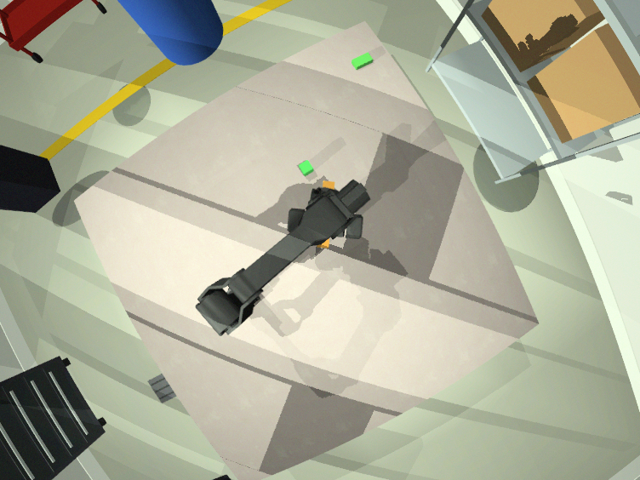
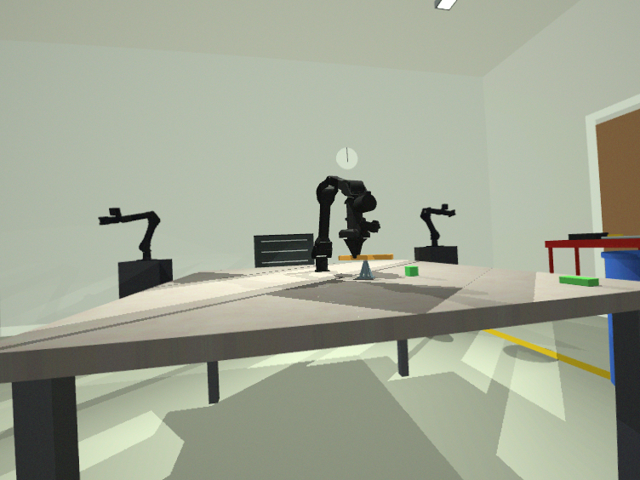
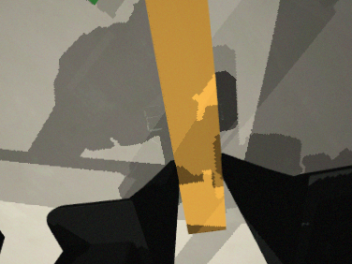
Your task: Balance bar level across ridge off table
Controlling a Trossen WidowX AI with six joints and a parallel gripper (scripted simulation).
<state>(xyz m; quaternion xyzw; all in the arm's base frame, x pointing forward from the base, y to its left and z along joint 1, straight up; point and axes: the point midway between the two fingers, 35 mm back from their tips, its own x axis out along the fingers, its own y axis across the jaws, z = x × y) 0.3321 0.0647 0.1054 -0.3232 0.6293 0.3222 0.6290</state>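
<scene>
Now: the orange bar 30 mm to the left of my gripper tip and 20 mm ahead of it. Round my gripper tip: blue-grey ridge (40 mm below, 30 mm to the left, 20 mm ahead); then green cube (190 mm to the left, 50 mm below, 40 mm ahead); then green flat block (440 mm to the left, 410 mm ahead, 60 mm below).
</scene>
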